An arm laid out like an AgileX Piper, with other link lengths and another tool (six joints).
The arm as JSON. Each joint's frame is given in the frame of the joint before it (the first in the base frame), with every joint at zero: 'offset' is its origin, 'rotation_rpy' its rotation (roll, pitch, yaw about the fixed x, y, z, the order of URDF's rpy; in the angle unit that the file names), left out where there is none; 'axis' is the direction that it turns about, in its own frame. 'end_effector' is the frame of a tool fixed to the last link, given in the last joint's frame.
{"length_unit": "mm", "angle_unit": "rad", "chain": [
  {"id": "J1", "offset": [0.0, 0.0, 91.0], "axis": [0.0, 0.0, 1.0]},
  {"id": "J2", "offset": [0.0, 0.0, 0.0], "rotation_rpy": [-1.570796, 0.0, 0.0], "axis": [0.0, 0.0, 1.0]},
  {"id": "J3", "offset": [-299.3, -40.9, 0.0], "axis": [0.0, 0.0, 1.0]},
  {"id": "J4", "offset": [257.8, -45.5, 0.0], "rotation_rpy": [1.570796, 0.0, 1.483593], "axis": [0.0, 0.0, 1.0]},
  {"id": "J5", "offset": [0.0, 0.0, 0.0], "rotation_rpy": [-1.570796, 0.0, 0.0], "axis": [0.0, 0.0, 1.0]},
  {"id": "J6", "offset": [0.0, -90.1, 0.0], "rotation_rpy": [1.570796, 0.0, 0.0], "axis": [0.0, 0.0, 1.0]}
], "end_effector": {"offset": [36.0, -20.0, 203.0], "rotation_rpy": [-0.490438, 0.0, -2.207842]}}
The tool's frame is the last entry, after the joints.
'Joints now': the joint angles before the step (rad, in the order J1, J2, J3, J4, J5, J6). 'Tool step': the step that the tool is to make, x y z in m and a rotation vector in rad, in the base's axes. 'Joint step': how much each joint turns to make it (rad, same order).
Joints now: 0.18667 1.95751 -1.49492 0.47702 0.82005 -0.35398
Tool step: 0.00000 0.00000 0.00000 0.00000 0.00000 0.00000
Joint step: 0.00000 0.00000 0.00000 0.00000 0.00000 0.00000
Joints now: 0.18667 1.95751 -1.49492 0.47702 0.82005 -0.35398
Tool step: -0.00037 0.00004 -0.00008 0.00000 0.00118 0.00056
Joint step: 0.00000 0.00001 -0.00002 -0.00001 0.00132 0.00001
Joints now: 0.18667 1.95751 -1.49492 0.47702 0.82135 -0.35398
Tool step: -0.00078 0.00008 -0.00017 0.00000 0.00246 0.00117
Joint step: 0.00000 -0.00001 0.00000 0.00000 0.00273 -0.00001
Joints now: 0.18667 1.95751 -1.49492 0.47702 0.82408 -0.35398
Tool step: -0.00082 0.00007 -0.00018 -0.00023 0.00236 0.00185
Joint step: 0.00001 -0.00001 0.00001 -0.00002 0.00293 -0.00068
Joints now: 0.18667 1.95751 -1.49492 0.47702 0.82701 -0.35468
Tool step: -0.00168 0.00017 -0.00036 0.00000 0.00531 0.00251
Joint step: 0.00000 0.00001 -0.00001 0.00000 0.00588 0.00000
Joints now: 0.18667 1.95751 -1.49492 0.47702 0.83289 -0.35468
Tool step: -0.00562 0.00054 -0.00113 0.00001 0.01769 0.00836
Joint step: 0.00000 0.00000 -0.00001 -0.00001 0.01957 0.00001
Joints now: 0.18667 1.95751 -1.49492 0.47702 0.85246 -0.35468
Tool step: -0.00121 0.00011 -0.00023 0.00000 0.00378 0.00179
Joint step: 0.00001 -0.00002 0.00003 0.00000 0.00417 0.00000
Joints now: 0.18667 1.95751 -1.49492 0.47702 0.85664 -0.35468
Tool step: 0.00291 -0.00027 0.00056 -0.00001 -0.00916 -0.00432
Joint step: 0.00000 -0.00001 0.00003 0.00001 -0.01014 -0.00002
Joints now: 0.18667 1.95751 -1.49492 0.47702 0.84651 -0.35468
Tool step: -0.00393 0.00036 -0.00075 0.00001 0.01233 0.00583
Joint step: 0.00000 -0.00001 0.00001 0.00000 0.01364 0.00000
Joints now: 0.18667 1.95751 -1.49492 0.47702 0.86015 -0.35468
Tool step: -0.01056 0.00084 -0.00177 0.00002 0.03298 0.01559
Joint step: -0.00001 -0.00002 0.00002 0.00001 0.03648 -0.00002
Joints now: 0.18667 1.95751 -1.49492 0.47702 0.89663 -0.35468
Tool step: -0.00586 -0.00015 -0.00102 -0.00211 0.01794 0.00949
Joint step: 0.00000 0.00002 -0.00003 -0.00231 0.02028 0.00000
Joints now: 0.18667 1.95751 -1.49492 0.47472 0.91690 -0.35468
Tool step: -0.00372 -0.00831 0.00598 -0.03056 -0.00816 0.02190
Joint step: 0.00001 -0.02112 0.00002 -0.03728 0.02088 0.00000
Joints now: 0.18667 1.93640 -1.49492 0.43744 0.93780 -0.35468
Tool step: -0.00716 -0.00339 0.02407 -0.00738 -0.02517 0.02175
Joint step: 0.00000 -0.06018 -0.00002 -0.01823 0.04049 0.00000
